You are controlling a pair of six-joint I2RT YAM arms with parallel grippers.
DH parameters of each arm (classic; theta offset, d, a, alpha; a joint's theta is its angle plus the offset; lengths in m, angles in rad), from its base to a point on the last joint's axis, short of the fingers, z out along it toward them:
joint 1: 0 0.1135 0.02 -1.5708
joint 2: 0 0 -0.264 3.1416
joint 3: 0.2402 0 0.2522 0
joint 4: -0.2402 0 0.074 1.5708
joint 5: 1.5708 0 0 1.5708
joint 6: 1.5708 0.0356 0 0
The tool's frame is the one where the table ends.
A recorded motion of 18 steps. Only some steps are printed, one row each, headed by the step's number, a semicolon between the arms.
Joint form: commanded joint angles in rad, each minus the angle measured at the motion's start. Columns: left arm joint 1, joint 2, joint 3, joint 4, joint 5, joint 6; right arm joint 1, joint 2, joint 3, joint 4, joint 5, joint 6.
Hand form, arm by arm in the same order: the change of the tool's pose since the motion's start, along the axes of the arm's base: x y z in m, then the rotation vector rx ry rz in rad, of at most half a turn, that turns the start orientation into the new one. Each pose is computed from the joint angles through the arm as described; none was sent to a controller.
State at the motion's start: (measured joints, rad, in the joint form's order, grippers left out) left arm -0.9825 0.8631 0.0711 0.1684 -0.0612 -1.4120; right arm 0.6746 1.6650 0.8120 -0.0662 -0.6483 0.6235
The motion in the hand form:
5: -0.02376 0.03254 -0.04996 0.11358 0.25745 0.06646; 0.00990 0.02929 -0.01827 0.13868 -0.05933 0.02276
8: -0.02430 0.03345 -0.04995 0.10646 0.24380 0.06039; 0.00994 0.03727 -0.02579 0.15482 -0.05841 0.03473
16: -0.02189 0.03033 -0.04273 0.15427 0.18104 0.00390; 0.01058 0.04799 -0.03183 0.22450 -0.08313 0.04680
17: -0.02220 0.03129 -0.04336 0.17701 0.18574 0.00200; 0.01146 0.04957 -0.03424 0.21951 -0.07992 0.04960
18: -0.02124 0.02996 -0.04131 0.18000 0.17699 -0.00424; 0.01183 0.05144 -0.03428 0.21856 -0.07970 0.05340
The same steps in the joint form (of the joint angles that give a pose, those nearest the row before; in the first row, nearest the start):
5: 0.0023 -0.0054 -0.1494 -0.0993 0.0551 -0.1541; 0.0463 0.1343 0.0025 0.3161 -0.0343 0.0805
8: 0.0023 -0.0315 -0.1570 -0.1039 0.0536 -0.1450; 0.0631 0.1756 0.0087 0.3713 -0.0389 0.0958
16: 0.0008 -0.0577 -0.1233 -0.1653 0.0413 -0.0500; 0.0831 0.2264 0.0040 0.5187 -0.0542 0.1373
17: 0.0023 -0.0547 -0.1187 -0.1882 0.0382 -0.0408; 0.0846 0.2386 0.0117 0.5156 -0.0543 0.1343
18: 0.0023 -0.0531 -0.1096 -0.1929 0.0367 -0.0300; 0.0877 0.2433 0.0193 0.5111 -0.0542 0.1328

